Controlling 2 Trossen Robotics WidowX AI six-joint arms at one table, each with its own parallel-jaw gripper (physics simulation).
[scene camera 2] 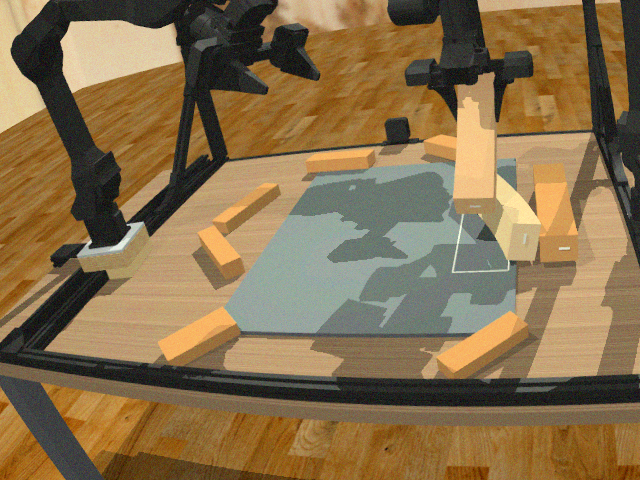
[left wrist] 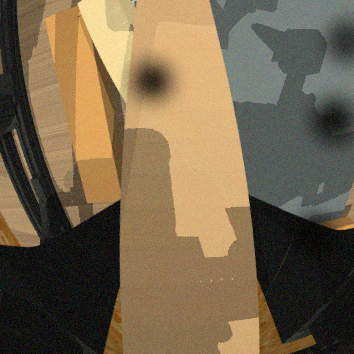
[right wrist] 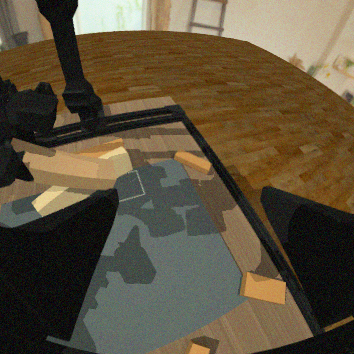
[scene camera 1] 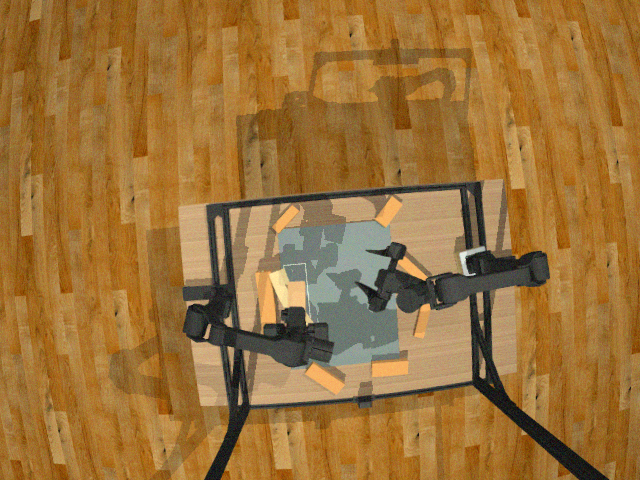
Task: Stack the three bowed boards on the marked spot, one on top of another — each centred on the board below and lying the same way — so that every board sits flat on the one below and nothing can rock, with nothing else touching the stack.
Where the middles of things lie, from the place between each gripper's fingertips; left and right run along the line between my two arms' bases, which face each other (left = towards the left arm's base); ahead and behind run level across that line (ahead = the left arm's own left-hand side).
Labels:
Right now my right hand is 24 cm above the pale bowed board (scene camera 2: 515,226), 22 cm to the right of it and 11 cm past it. From my right hand the other things lie so: orange bowed board (scene camera 2: 558,241) 31 cm to the left, 25 cm below, 11 cm behind.
I see the pale bowed board 70 mm ahead of my left hand, 10 mm to the left of it and 100 mm below it. The rest, counted from my left hand: orange bowed board: 70 mm ahead, 100 mm to the left, 120 mm below.

